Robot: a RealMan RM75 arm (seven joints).
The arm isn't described. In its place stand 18 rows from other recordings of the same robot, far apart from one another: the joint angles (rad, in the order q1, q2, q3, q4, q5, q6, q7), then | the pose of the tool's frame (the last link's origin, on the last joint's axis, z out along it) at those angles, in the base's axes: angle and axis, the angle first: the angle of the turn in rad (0 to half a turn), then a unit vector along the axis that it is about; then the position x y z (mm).
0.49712, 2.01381, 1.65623, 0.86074, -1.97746, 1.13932, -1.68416 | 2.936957 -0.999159 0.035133 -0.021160 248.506 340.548 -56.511
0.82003, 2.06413, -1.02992, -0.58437, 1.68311, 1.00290, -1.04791 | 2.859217 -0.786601 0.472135 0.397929 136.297 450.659 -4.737
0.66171, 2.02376, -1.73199, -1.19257, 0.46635, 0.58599, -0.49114 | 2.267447 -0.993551 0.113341 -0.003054 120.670 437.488 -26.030
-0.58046, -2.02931, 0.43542, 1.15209, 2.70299, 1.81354, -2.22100 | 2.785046 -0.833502 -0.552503 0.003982 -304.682 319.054 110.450
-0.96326, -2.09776, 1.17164, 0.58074, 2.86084, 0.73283, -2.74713 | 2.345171 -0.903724 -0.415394 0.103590 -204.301 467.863 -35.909
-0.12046, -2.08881, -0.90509, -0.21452, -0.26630, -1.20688, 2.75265 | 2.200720 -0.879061 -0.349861 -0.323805 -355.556 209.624 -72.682
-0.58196, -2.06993, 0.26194, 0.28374, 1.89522, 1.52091, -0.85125 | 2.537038 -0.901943 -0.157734 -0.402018 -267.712 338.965 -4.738
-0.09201, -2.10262, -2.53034, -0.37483, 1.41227, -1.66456, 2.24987 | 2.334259 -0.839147 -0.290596 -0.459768 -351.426 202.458 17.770
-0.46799, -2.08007, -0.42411, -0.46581, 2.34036, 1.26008, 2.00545 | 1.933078 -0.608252 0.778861 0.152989 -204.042 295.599 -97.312
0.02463, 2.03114, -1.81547, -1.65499, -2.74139, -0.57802, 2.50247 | 2.176082 -0.988186 0.148619 -0.037431 211.908 323.427 7.584
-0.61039, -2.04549, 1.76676, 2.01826, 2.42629, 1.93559, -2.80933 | 2.955651 -0.971388 -0.105065 0.212996 -61.978 246.170 3.669
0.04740, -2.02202, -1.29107, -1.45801, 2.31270, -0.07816, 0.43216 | 2.044696 -0.876321 -0.412519 -0.248777 -242.910 323.402 13.979
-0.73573, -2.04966, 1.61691, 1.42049, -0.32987, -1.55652, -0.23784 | 2.454431 -0.828966 -0.528629 0.182669 -133.607 373.085 -3.241
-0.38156, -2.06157, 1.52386, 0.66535, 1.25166, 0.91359, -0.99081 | 2.597591 -0.976412 -0.112970 -0.184005 -259.626 337.910 -66.819
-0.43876, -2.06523, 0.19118, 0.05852, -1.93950, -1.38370, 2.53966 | 1.873203 -0.763388 -0.351514 -0.541920 -346.247 319.205 42.151
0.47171, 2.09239, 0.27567, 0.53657, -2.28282, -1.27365, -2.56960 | 2.049161 -0.368447 -0.895100 -0.251084 183.020 268.973 -119.577
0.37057, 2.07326, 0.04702, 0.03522, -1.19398, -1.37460, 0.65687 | 1.759378 -0.630941 0.485519 0.605132 380.521 286.379 45.291
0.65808, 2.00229, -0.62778, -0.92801, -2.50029, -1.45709, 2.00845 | 2.684539 -0.916269 0.399764 0.025295 278.143 386.048 75.314
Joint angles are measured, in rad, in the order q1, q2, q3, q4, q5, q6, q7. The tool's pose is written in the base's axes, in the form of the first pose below.
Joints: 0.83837, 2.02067, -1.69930, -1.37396, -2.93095, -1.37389, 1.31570
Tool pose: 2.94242 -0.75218 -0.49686 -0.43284 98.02 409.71 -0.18
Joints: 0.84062, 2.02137, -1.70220, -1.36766, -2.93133, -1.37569, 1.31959
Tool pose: 2.94773 -0.75286 -0.49505 -0.43373 98.83 409.52 -1.32
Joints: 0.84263, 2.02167, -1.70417, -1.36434, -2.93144, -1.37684, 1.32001
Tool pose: 2.95130 -0.75251 -0.49510 -0.43428 98.94 409.45 -1.99
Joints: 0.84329, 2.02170, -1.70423, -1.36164, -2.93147, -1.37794, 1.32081
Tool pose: 2.95362 -0.75293 -0.49406 -0.43474 99.50 409.46 -2.17
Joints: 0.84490, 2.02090, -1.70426, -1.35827, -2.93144, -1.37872, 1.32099
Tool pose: 2.95581 -0.75291 -0.49337 -0.43557 99.95 409.77 -2.09
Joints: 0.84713, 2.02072, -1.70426, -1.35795, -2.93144, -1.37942, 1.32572
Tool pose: 2.95357 -0.75368 -0.49222 -0.43552 99.22 409.97 -2.04
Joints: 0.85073, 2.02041, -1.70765, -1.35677, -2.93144, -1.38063, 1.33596
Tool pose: 2.95136 -0.75485 -0.49027 -0.43570 98.19 409.95 -2.58
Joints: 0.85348, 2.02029, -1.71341, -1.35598, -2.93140, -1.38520, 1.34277
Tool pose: 2.95501 -0.75495 -0.48937 -0.43654 97.72 409.25 -3.54
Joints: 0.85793, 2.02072, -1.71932, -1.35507, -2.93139, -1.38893, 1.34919
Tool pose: 2.95766 -0.75455 -0.48953 -0.43706 96.41 408.67 -4.74
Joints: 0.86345, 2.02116, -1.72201, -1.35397, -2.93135, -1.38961, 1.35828
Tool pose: 2.95435 -0.75522 -0.48874 -0.43677 94.42 408.81 -5.43
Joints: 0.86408, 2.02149, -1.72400, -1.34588, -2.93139, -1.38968, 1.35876
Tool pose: 2.96099 -0.75562 -0.48706 -0.43797 96.25 408.81 -6.40
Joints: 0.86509, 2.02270, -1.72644, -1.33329, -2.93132, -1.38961, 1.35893
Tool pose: 2.97124 -0.75636 -0.48458 -0.43943 98.96 408.73 -8.03
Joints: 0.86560, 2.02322, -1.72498, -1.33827, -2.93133, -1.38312, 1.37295
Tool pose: 2.95512 -0.75938 -0.48215 -0.43689 96.65 409.32 -7.80
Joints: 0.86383, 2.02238, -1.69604, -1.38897, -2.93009, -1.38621, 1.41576
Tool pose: 2.88678 -0.77302 -0.47080 -0.42520 84.73 410.43 0.88
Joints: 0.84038, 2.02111, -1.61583, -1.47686, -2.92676, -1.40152, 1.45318
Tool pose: 2.78320 -0.79844 -0.44404 -0.40659 75.39 411.87 23.28
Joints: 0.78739, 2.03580, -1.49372, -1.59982, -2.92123, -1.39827, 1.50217
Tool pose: 2.62306 -0.83687 -0.39949 -0.37424 70.22 411.04 55.50
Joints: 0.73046, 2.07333, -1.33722, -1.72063, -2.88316, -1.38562, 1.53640
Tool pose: 2.45355 -0.88153 -0.34453 -0.32281 70.23 406.27 89.77
